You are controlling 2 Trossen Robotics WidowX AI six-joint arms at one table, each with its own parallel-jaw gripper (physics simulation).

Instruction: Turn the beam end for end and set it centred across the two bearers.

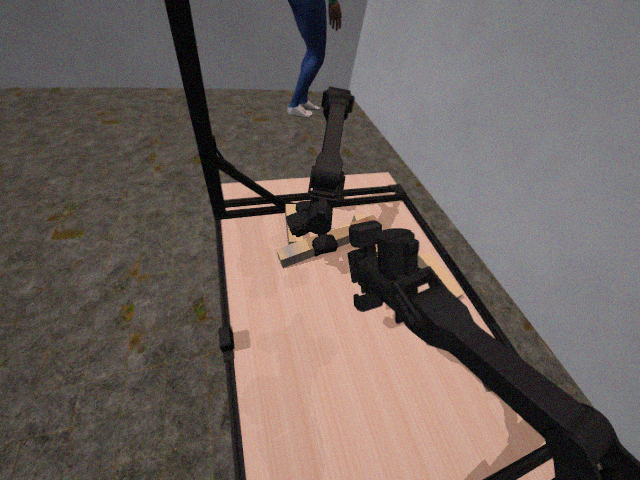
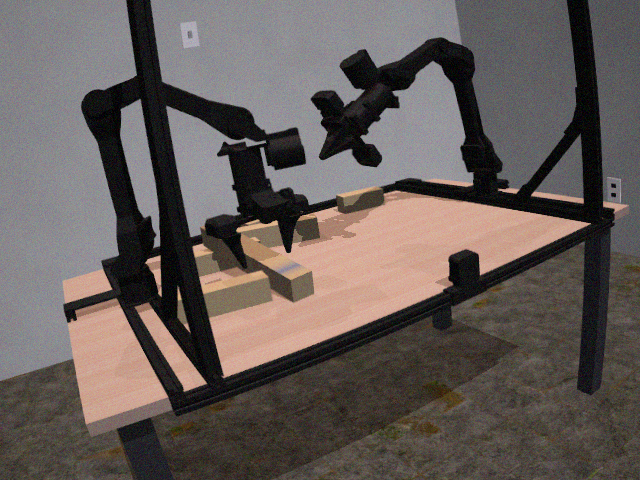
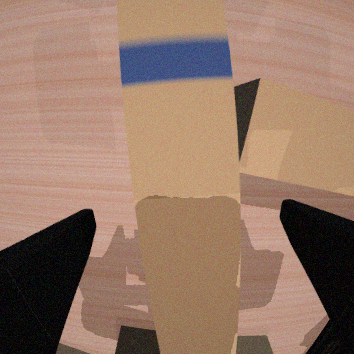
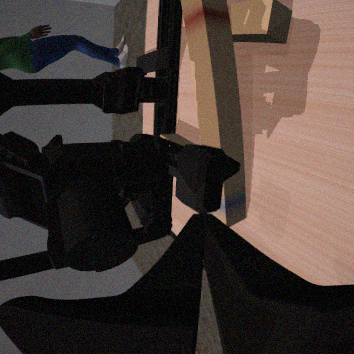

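Pixels of known places: left gripper, fingertip midpoint: (image 1: 311, 244) (image 2: 267, 260) (image 3: 188, 214); right gripper, fingertip midpoint: (image 1: 349, 253) (image 2: 320, 158) (image 4: 201, 222); left arm's base, origin of the base link: (image 2: 140, 299) (image 4: 161, 90); right arm's base, origin of the base link: (image 2: 486, 193).
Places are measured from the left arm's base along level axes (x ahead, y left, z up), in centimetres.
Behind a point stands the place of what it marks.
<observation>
The beam (image 2: 268, 261) {z 3.8, x 22.7, y -12.2 cm} (image 3: 179, 140) {z 3.6, x 24.0, y -13.4 cm} (image 1: 295, 252) {z 3.3, x 25.5, y -15.5 cm} (image 4: 225, 123) {z 3.7, x 24.9, y -4.5 cm} is a long tan bar with a blue band (image 2: 290, 269) {z 3.0, x 24.3, y -17.4 cm} (image 3: 175, 60) {z 3.1, x 24.3, y -16.5 cm} near its front end and a red band (image 4: 207, 14) {z 6.5, x 23.0, y 9.3 cm} at the far end. It lies slanted on the table (image 2: 390, 248) {z -1.9, x 50.4, y -10.2 cm}, its far end up on a block. My left gripper (image 2: 262, 244) (image 3: 188, 214) {z 3.3, x 23.4, y -10.0 cm} (image 1: 311, 235) {z 3.3, x 23.4, y -10.0 cm} is open, with one finger on each side of the beam's middle, not touching. One tan bearer (image 2: 232, 292) {z 1.4, x 14.0, y -15.3 cm} (image 3: 302, 140) {z 2.5, x 18.0, y -13.6 cm} lies beside the beam and another (image 2: 306, 227) {z 1.2, x 42.8, y 11.7 cm} lies behind it. My right gripper (image 2: 326, 152) {z 18.8, x 39.0, y -7.0 cm} (image 4: 201, 222) {z 18.8, x 39.0, y -7.0 cm} (image 1: 367, 301) is shut and empty, high above the table.
A further tan block (image 2: 361, 198) (image 1: 444, 276) lies near the table's far edge. A black frame (image 2: 156, 190) {z 23.4, x 1.7, y -34.4 cm} (image 1: 194, 110) {z 34.9, x 3.2, y -36.9 cm} with an upright post rims the table. A small black block (image 2: 464, 269) {z 1.5, x 44.6, y -38.3 cm} sits on the front rail. A person (image 1: 310, 52) stands beyond the table.
</observation>
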